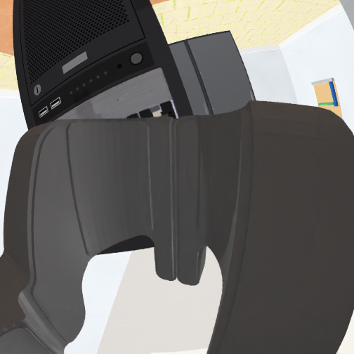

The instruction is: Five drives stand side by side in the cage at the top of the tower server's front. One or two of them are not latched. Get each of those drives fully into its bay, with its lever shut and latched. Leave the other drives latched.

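The tower server [80, 35] is at the top left, with its mesh front, button, small lights and two USB ports showing. Below these is the grey strip [122, 95] at the top of the drive cage. Small parts of the drive tops [159, 113] show at its right end. My gripper [186, 202] is shut, its two fingers side by side with no gap, and no object shows between them. It is in front of the cage and hides nearly all of the drives and their levers, so their latch states cannot be told. A dark lower edge of the tower [127, 246] shows under the gripper.
A dark grey box-shaped unit [220, 72] stands just right of the tower. A board with blue and green items [326, 95] is on the pale wall at the far right. A yellow brick-patterned surface [240, 20] lies behind at the top.
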